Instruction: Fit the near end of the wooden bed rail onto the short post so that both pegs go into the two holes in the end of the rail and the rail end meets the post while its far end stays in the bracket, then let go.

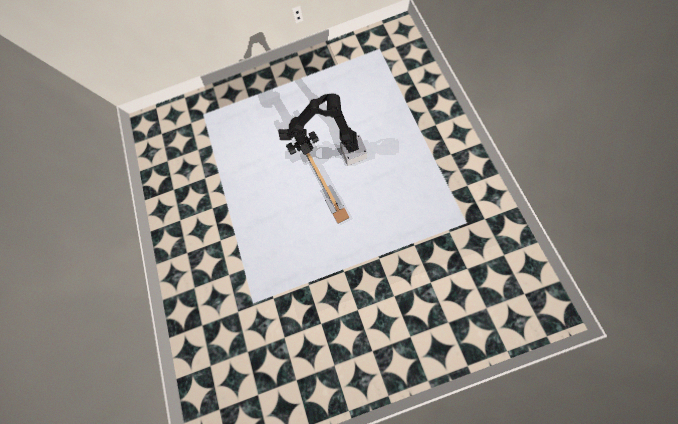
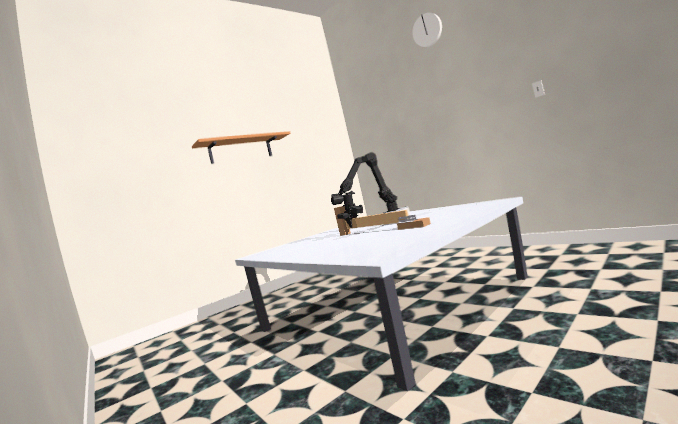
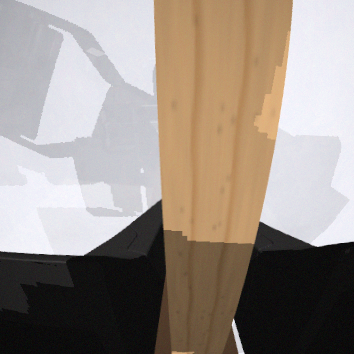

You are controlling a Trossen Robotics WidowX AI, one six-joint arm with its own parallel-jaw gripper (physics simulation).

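Places are measured from the arm's base along level axes (x ahead, y left, z up), in centimetres.
Pixels of known places: gripper, fingertip midpoint: [image 2: 352, 227]; arm's base, link origin: [image 1: 352, 146] [image 2: 393, 210].
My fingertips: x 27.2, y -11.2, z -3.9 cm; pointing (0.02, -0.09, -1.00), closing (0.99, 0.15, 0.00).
Ahead of a thing's pixels: the offset from my fingertips to its top centre. "*": to the spot under its first point. Level surfaces: height alone.
The wooden bed rail {dz +5.5, dx -2.7, dy +17.9 cm} [image 1: 321, 178] [image 2: 381, 219] [image 3: 212, 125] runs from my gripper to the grey bracket [image 2: 408, 218], which sits by an orange-brown block {dz -0.5, dx -6.4, dy +42.4 cm} [image 1: 341, 215] [image 2: 414, 224]. The rail's far end is at the bracket; how it sits there is too small to tell. My gripper [image 1: 307, 151] [image 2: 349, 221] [image 3: 187, 206] points down and is shut on the rail near its near end, with a finger on each side. The short post {* dz -1.0, dx +2.9, dy -5.8 cm} [image 2: 343, 230] stands upright right beside the gripper. The fingers hide the joint, the pegs and the holes, so any gap cannot be seen.
The white table {dz -4.1 cm} [image 1: 270, 240] [image 2: 320, 255] carries the parts and the arm's base [image 1: 356, 157]. The base stands to one side of the rail. The arm arches over the table to the gripper. A wall shelf [image 2: 242, 139] hangs beyond the table.
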